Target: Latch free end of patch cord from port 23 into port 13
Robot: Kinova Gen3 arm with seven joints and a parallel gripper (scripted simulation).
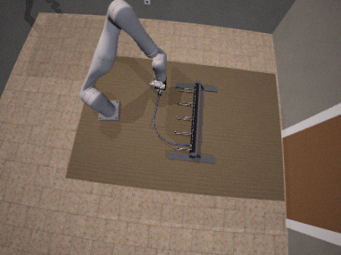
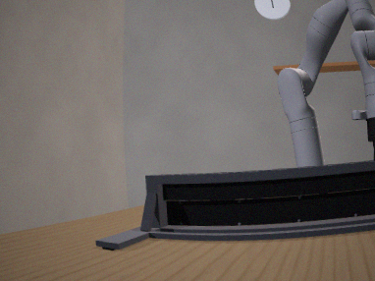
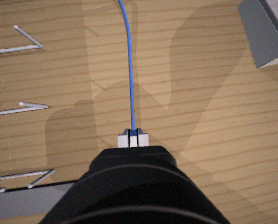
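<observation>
Now: the free-end plug 10 mm to the left of my hand and 10 mm below it.
</observation>
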